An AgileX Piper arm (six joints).
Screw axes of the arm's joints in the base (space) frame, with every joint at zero. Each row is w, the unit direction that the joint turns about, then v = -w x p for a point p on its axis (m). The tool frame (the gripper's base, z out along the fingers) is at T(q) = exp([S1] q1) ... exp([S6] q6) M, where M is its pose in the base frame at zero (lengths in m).
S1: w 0 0 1 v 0 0 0
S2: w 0 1 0 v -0.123 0 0
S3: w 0 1 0 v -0.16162 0 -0.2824
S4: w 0.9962 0 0.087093 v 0 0.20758 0
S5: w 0 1 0 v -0.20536 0 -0.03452
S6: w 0.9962 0 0.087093 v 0 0.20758 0
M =
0.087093 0 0.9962 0.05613
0 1 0 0
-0.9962 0 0.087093 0.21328
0 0 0 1
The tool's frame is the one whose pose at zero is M.
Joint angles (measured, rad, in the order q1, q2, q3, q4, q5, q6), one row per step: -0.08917 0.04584 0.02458 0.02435 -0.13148 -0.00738; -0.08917 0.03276 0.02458 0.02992 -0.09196 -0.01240; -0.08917 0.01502 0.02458 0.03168 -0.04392 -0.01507; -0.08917 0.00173 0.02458 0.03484 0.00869 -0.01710; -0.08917 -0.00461 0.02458 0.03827 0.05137 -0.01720; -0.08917 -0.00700 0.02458 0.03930 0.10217 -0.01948; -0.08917 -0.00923 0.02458 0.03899 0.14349 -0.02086; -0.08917 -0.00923 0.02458 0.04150 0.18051 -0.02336; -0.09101 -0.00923 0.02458 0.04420 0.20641 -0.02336; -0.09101 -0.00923 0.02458 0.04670 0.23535 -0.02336; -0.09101 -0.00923 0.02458 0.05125 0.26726 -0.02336; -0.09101 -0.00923 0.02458 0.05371 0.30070 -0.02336; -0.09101 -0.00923 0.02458 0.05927 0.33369 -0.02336
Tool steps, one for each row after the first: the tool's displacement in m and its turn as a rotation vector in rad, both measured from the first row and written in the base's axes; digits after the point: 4 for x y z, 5 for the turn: -0.0007 0.0001 -0.0028 0.00292 0.02628 0.00053; -0.0017 0.0003 -0.0061 0.00466 0.05653 0.00177; -0.0025 0.0005 -0.0101 0.00917 0.09558 0.00358; -0.0028 0.0007 -0.0136 0.01559 0.13145 0.00549; -0.0030 0.0009 -0.0181 0.01852 0.17976 0.00736; -0.0034 0.0011 -0.0217 0.02020 0.21882 0.00881; -0.0037 0.0013 -0.0251 0.02336 0.25566 0.01068; -0.0040 0.0014 -0.0274 0.02848 0.28117 0.01048; -0.0043 0.0016 -0.0300 0.03342 0.30974 0.01227; -0.0048 0.0019 -0.0328 0.04060 0.34106 0.01476; -0.0054 0.0021 -0.0358 0.04586 0.37411 0.01692; -0.0061 0.0025 -0.0387 0.05404 0.40641 0.02000
